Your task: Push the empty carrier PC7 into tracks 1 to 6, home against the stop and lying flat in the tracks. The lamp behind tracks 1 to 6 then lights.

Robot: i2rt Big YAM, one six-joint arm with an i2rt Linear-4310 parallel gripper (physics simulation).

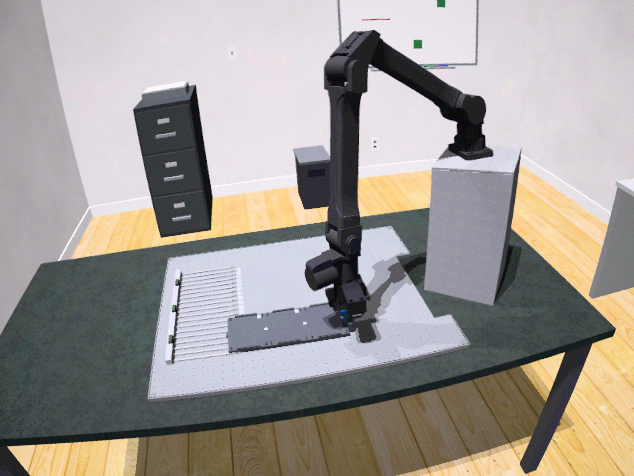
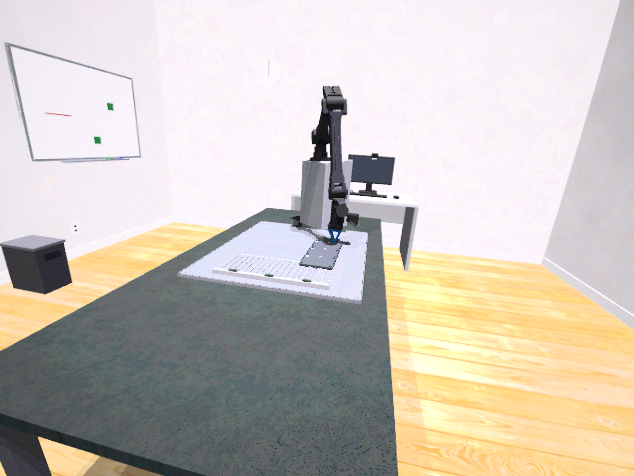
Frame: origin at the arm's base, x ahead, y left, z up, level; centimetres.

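Seen in the pictures: gripper, between the fingertips: (image 1: 348,322) (image 2: 334,242); arm's base, origin of its link: (image 1: 470,152) (image 2: 320,160).
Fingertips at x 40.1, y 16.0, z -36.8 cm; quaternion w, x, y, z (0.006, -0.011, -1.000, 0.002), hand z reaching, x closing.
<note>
Pixels of each thing's top centre, then the offset from my fingertips to it. Level surfaces: height alone.
- carrier PC7, centre of its top: (image 1: 286,320) (image 2: 323,248) dx +15.7, dy -3.1, dz +1.9 cm
- front lamp, centre of its top: (image 1: 170,338) (image 2: 306,279) dx +47.0, dy -3.8, dz +1.1 cm
- light perforated board, height of its surface: dz -1.1 cm
- dark green table, height of its surface: dz -2.4 cm
The carrier PC7 (image 1: 286,328) (image 2: 321,255), a long dark grey plate, reaches with its far end from my arm over the entry ends of the front tracks (image 1: 202,335) (image 2: 317,273). A wide stretch of track shows between it and the white stop bar (image 1: 175,296) (image 2: 250,272). Whether it lies fully flat is too small to tell. The front lamp (image 1: 171,339) (image 2: 306,280) is dark green, like the others. My gripper (image 1: 345,318) (image 2: 334,240), with blue fingers, points down and is shut on the carrier's end nearest the arm base; the exact contact is partly hidden.
The tracks and carrier are on a light perforated board (image 1: 215,374) (image 2: 204,271) on a dark green table (image 1: 76,327) (image 2: 215,358). Two more dark green lamps (image 1: 177,281) (image 2: 233,270) are along the stop bar. A grey pedestal (image 1: 468,225) (image 2: 313,194) under the arm base stands at the table's right end.
</note>
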